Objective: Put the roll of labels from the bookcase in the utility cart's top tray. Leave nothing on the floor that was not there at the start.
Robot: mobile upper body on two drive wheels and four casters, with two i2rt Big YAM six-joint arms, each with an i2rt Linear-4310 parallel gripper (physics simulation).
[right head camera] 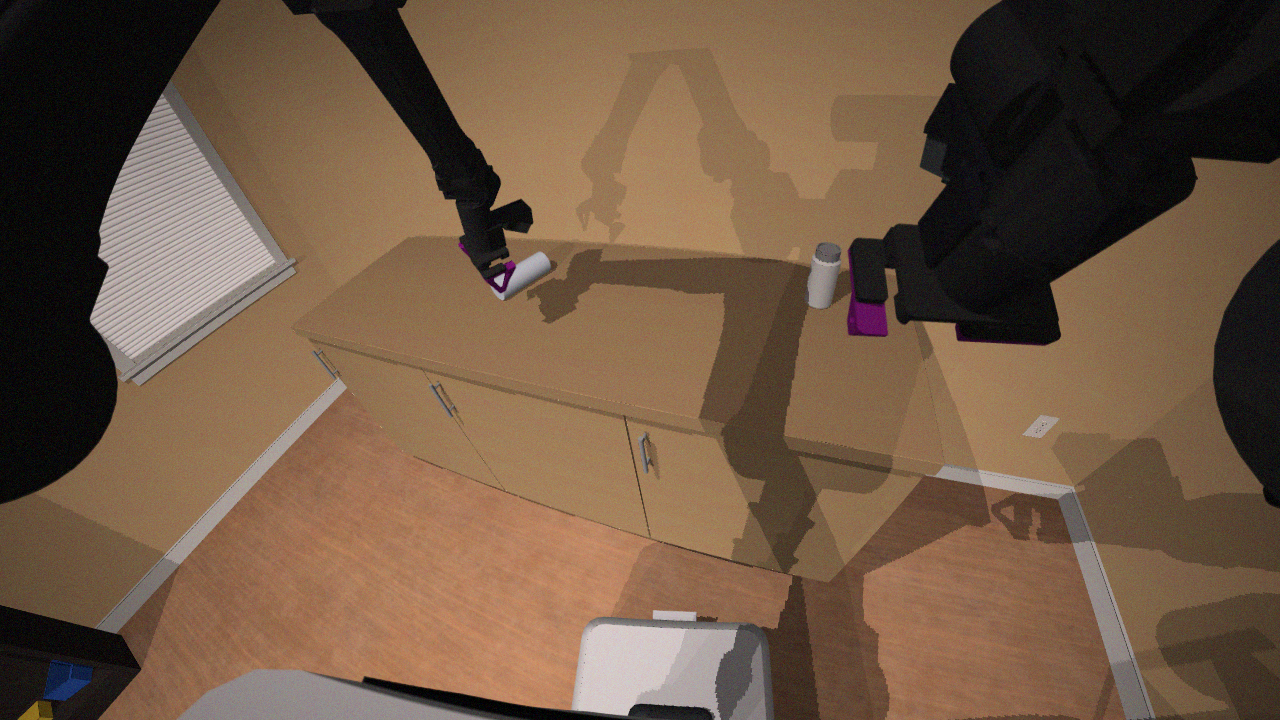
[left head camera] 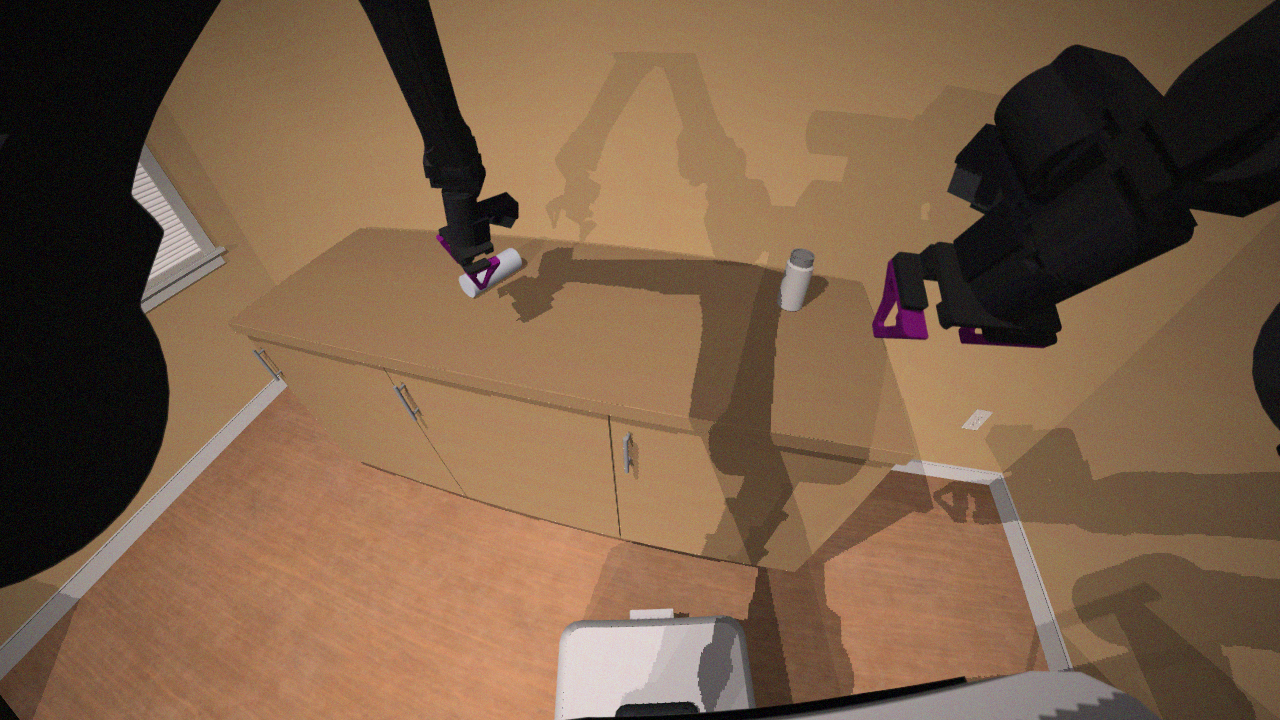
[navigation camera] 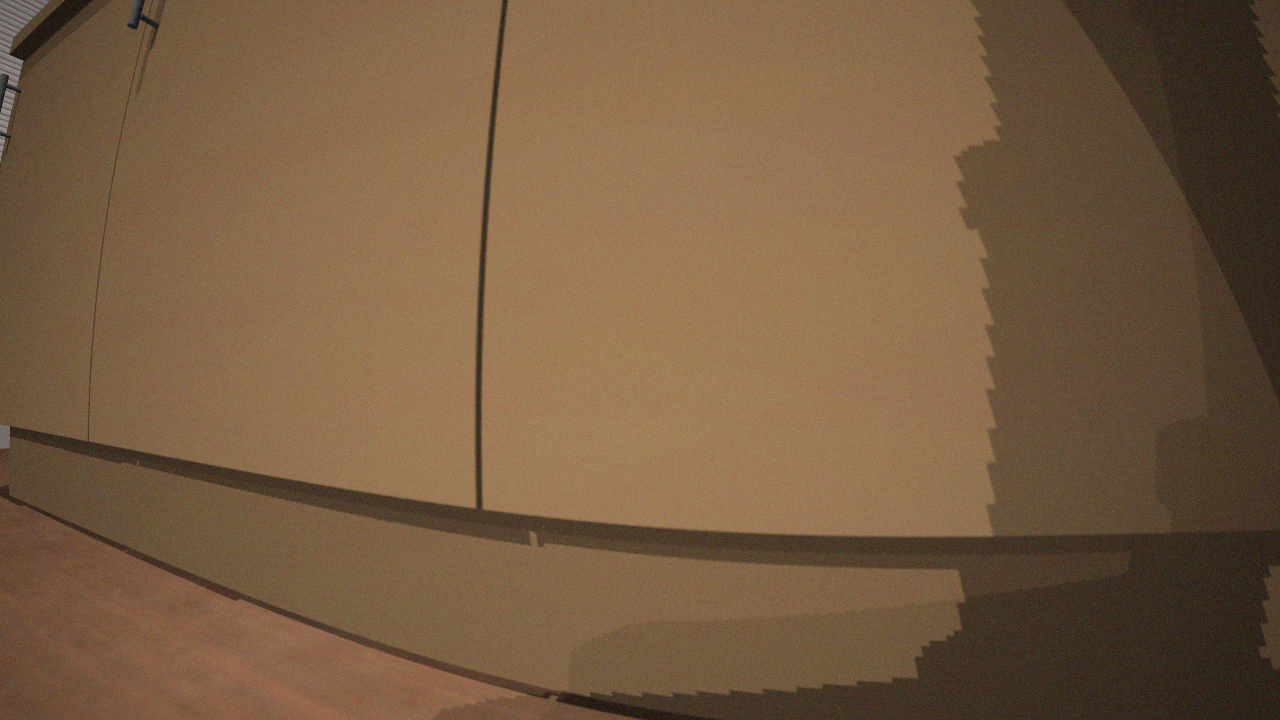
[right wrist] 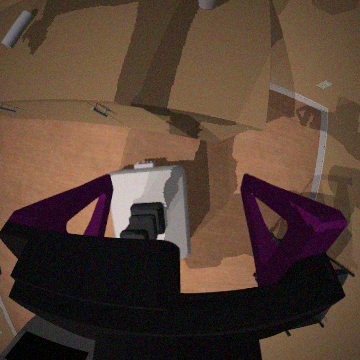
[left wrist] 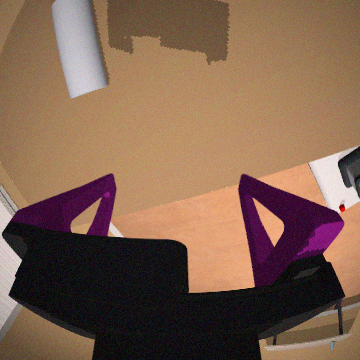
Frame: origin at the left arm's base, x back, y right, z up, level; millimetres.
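Seen in the pictures: left gripper, fingertip midpoint: (right head camera: 493, 279) (left head camera: 471, 275) (left wrist: 176, 180); right gripper, fingertip midpoint: (right head camera: 904, 330) (left head camera: 918, 333) (right wrist: 176, 180).
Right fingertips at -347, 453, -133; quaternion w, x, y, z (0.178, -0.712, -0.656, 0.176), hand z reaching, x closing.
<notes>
Offsets run from my right fingertips to a thing's top centre, as dx, dy, dz. "*": to the spot under its first point.
A white cylinder {-672, -651, -302} (left head camera: 507, 263) (right head camera: 529, 273) (left wrist: 80, 47) (right wrist: 17, 28) lies on its side on the low wooden cabinet (left head camera: 581, 358) (right head camera: 617, 358). I cannot tell whether it is the roll of labels. My left gripper (left head camera: 463, 260) (right head camera: 484, 263) (left wrist: 176, 180) is open and empty above the cabinet top. In the left wrist view the cylinder lies beyond the fingertips at the upper left, not between them. In the head views the gripper partly covers it. My right gripper (left head camera: 945, 336) (right head camera: 926, 336) (right wrist: 176, 180) is open and empty, in the air off the cabinet's right end. I cannot make out the utility cart.
A white bottle with a grey cap {-545, +135, -219} (left head camera: 793, 284) (right head camera: 821, 279) stands on the cabinet top toward its right end. A dark unit (right head camera: 80, 634) with a blue item (right head camera: 68, 680) and a yellow item (right head camera: 37, 711) shows at the lower left. The cabinet front {* -305, -500, -958} (navigation camera: 295, 268) fills much of the navigation view.
</notes>
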